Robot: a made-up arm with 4 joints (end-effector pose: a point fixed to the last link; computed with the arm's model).
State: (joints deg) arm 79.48 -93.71 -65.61 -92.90
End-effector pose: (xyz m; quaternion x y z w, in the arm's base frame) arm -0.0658 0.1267 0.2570 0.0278 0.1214 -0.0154 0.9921
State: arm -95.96 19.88 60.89 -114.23
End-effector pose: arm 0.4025 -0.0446 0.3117 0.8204 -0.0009 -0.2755 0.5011
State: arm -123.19 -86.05 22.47 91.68
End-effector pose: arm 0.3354 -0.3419 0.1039 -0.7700 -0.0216 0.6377 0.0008
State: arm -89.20 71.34 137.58 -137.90
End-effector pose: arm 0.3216 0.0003 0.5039 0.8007 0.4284 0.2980 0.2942
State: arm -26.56 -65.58 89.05 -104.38
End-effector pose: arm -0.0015 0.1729 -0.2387 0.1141 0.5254 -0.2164 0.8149
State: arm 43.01 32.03 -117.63 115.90
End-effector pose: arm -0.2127 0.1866 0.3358 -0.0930 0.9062 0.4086 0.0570
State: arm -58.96 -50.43 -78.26 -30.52
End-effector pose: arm 0.2124 0.0927 0.0004 -0.4839 -0.7326 -0.1195 0.4635
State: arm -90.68 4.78 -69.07 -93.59
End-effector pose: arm 0.0389 -0.0809 0.2980 0.1588 -0.6618 -0.7263 0.0963
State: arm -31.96 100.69 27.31 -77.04
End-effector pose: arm 0.1161 -0.2891 -0.0712 0.4896 -0.0518 -0.8704 0.0052
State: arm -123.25 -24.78 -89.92 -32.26
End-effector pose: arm 0.1955 0.0464 0.3505 -0.2544 -0.7816 -0.5682 0.0387
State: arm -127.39 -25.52 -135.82 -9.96
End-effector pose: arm 0.1730 -0.0619 0.3139 0.4367 0.4591 0.7686 0.0880
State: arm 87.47 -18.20 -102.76 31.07
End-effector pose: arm -0.3238 -0.0799 0.3484 -0.3811 0.4555 0.7247 0.3494
